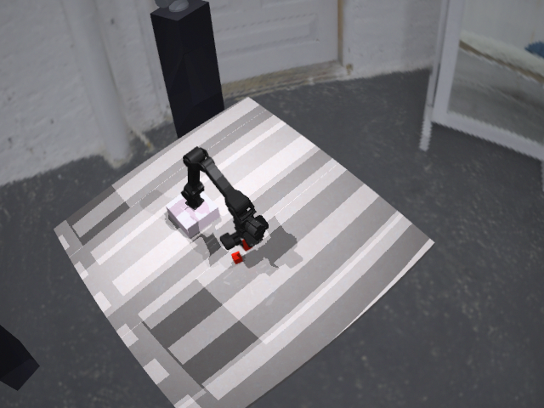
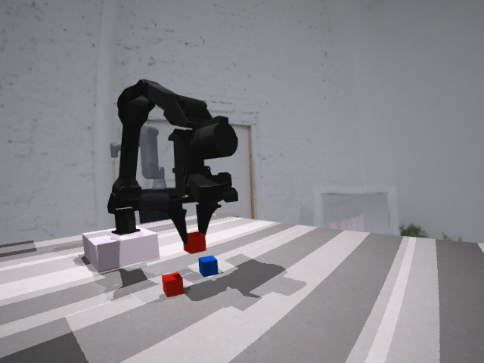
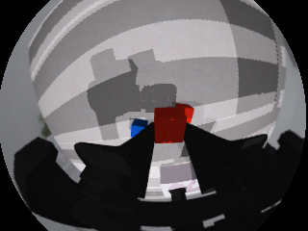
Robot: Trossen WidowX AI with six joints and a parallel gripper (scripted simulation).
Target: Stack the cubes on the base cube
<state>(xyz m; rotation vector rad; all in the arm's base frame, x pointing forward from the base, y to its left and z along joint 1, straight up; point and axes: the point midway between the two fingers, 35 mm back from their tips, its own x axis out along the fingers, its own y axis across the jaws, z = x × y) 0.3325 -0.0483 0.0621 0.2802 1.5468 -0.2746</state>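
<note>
The blue base cube lies 8 cm below my gripper tip, 7 cm to the left of it and 3 cm behind it.
</note>
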